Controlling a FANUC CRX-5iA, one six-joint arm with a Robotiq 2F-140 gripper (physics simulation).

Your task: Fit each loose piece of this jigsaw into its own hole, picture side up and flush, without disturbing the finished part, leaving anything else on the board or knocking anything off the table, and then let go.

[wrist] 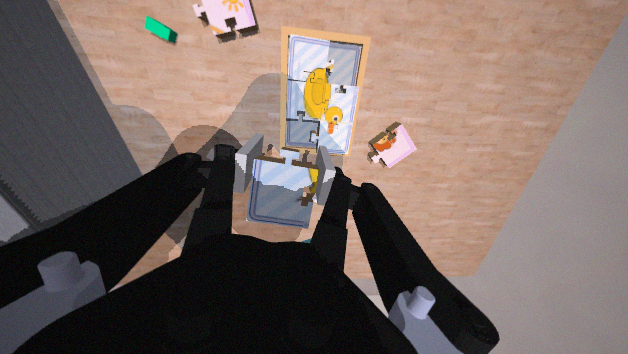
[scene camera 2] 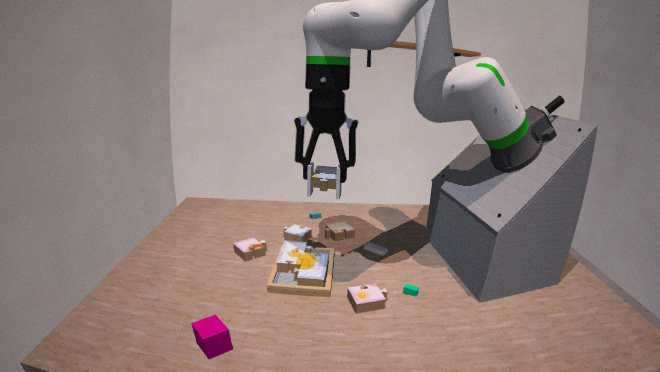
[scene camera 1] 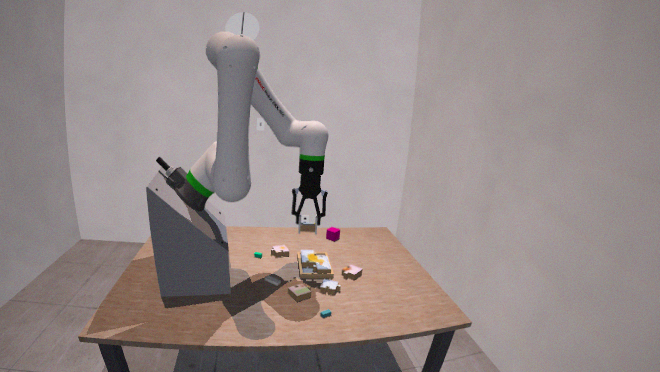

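My gripper (scene camera 1: 308, 228) (scene camera 2: 324, 186) (wrist: 289, 153) is shut on a pale blue striped corner piece (wrist: 280, 200) with a bit of yellow, held picture side up and level, high above the table. The wooden-framed board (scene camera 1: 316, 276) (scene camera 2: 300, 290) (wrist: 284, 65) holds the finished part (scene camera 2: 305, 261) (wrist: 317, 92) with a yellow duck. In the wrist view, one open hole (wrist: 301, 133) is at the lower left and another open hole (wrist: 346, 60) at the upper right. A loose pale blue piece (scene camera 1: 330, 285) (scene camera 2: 298, 231) lies beside the board; it is hidden in the wrist view.
Around the board lie a pink sun piece (scene camera 1: 280, 250) (scene camera 2: 366, 295) (wrist: 230, 12), a pink-orange piece (scene camera 1: 352, 271) (scene camera 2: 249, 247) (wrist: 397, 146) and a green-pink piece (scene camera 1: 299, 291) (scene camera 2: 340, 230). A magenta cube (scene camera 1: 333, 234) (scene camera 2: 212, 336), green block (scene camera 1: 258, 255) (scene camera 2: 411, 290) (wrist: 160, 29), teal block (scene camera 1: 326, 313) (scene camera 2: 315, 215) and grey block (scene camera 1: 273, 280) (scene camera 2: 375, 251) also stand there.
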